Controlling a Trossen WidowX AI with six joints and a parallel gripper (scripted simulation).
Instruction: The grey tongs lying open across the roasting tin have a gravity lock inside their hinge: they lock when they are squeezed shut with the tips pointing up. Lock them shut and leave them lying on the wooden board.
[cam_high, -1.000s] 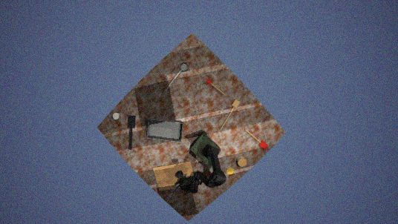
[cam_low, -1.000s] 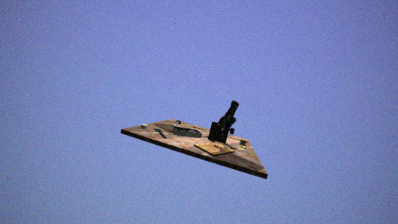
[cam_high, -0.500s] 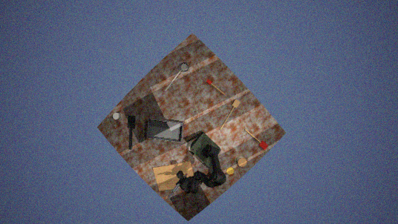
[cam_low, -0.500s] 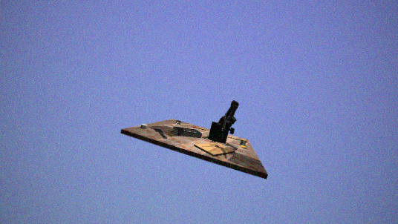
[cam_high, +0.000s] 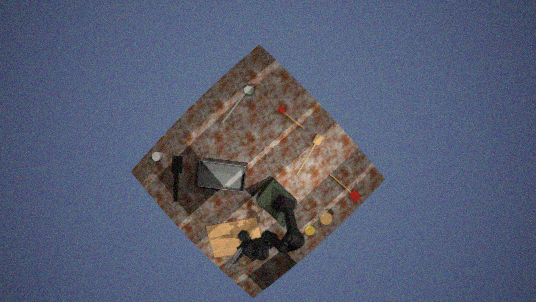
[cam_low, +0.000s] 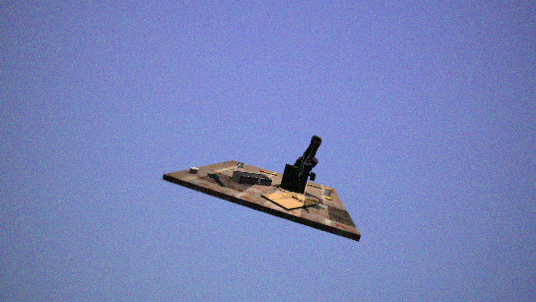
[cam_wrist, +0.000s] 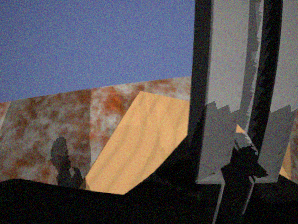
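My gripper tip is 170 mm above the wooden board, 30 mm to the right of it and 20 mm short of it. The rest, counted from my gripper tip: black spatula 610 mm ahead, 170 mm below; small white disc 800 mm ahead, 160 mm below, 10 mm to the right; grey roasting tin 370 mm ahead, 240 mm to the right, 150 mm below.
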